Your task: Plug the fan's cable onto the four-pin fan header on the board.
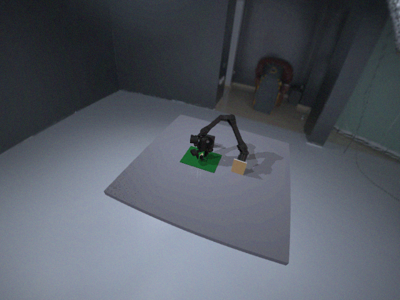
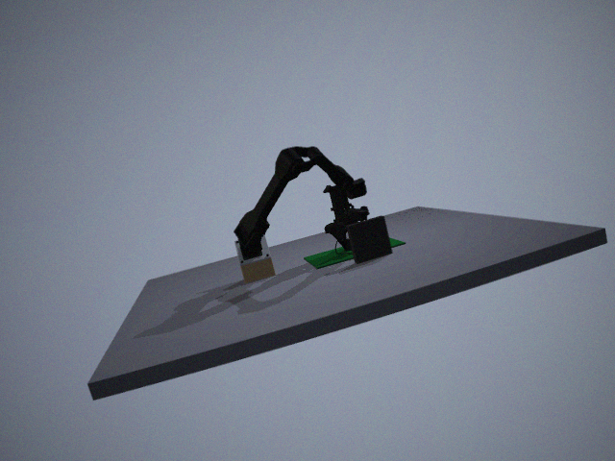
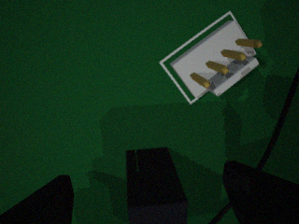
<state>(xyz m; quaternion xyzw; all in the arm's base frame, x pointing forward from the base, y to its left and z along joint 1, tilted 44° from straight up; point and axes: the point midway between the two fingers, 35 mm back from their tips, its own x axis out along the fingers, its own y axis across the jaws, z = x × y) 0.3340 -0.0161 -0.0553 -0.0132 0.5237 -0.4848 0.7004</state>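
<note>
Right now the green board is 30 mm below my gripper tip and 10 mm to the right of it. Also, from my gripper tip: dark square fan (200 mm to the right, 40 mm above, 20 mm ahead); fan plug (10 mm behind, 10 mm above).
</note>
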